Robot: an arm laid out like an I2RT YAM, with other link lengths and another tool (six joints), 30 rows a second.
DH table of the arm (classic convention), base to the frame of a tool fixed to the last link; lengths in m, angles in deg. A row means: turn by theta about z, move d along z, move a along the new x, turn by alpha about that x. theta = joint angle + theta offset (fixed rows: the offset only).
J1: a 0.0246; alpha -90; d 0.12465; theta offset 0
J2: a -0.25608; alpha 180; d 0; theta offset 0
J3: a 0.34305; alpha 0; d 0; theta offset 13.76
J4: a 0.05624; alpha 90; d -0.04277; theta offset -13.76
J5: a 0; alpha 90; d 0.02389; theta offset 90
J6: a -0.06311; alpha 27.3; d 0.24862; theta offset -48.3
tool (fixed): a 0; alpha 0; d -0.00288; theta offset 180
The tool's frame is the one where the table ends.
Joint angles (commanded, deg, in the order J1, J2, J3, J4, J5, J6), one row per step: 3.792 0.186 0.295 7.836 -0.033 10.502; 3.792 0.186 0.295 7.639 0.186 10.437; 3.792 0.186 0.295 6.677 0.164 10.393; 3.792 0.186 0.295 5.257 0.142 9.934; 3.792 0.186 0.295 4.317 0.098 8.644; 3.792 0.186 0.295 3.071 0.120 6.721; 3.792 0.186 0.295 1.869 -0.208 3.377; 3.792 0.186 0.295 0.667 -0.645 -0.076; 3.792 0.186 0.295 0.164 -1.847 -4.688; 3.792 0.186 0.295 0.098 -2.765 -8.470; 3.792 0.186 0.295 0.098 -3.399 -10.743
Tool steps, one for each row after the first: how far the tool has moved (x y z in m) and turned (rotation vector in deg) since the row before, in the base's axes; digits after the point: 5 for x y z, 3 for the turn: 0.00018 -0.00098 -0.00109 -0.047 0.194 -0.226; -0.00044 0.00004 -0.00521 -0.110 0.957 0.016; -0.00074 -0.00028 -0.00801 -0.552 1.388 -0.027; -0.00053 -0.00077 -0.00612 -1.349 0.855 -0.066; -0.00077 -0.00156 -0.00823 -1.996 1.120 -0.149; -0.00120 -0.00125 -0.00904 -3.427 0.975 0.177; -0.00152 -0.00105 -0.00893 -3.533 0.944 0.354; -0.00151 0.00105 -0.00580 -4.638 0.096 1.159; -0.00069 0.00042 -0.00267 -3.769 -0.336 0.902; -0.00042 0.00053 -0.00129 -2.259 -0.272 0.626
